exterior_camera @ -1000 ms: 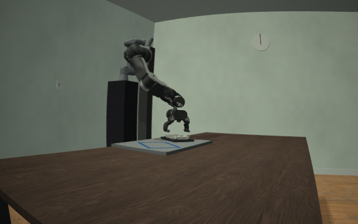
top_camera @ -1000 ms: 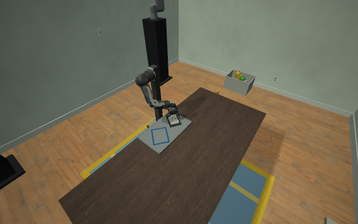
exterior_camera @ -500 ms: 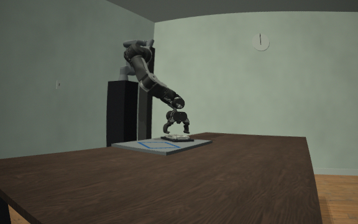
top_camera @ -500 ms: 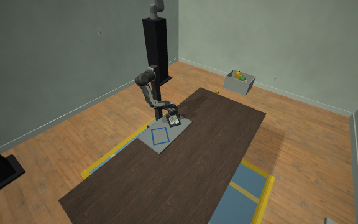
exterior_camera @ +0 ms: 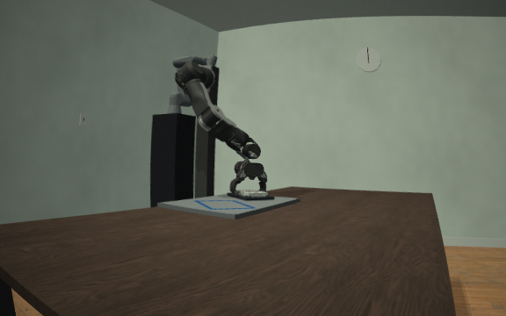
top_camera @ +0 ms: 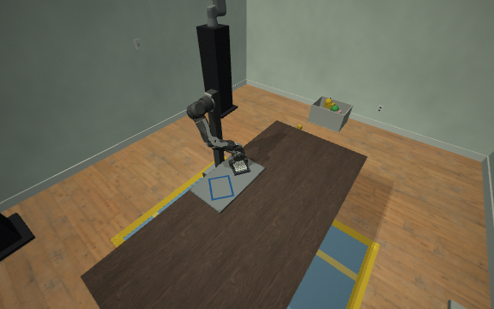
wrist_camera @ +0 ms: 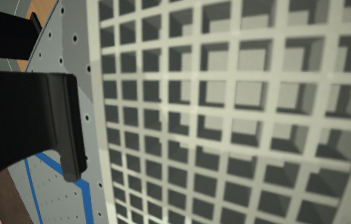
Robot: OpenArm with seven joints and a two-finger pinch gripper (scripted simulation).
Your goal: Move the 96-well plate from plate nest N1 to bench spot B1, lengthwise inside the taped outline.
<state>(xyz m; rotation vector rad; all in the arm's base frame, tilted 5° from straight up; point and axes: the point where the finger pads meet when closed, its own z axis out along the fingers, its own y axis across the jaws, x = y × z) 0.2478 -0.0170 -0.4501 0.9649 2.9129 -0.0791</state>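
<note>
Right now my hand is right at the white 96-well plate. The rest, counted from my hand: black plate nest (1 cm below).
</note>
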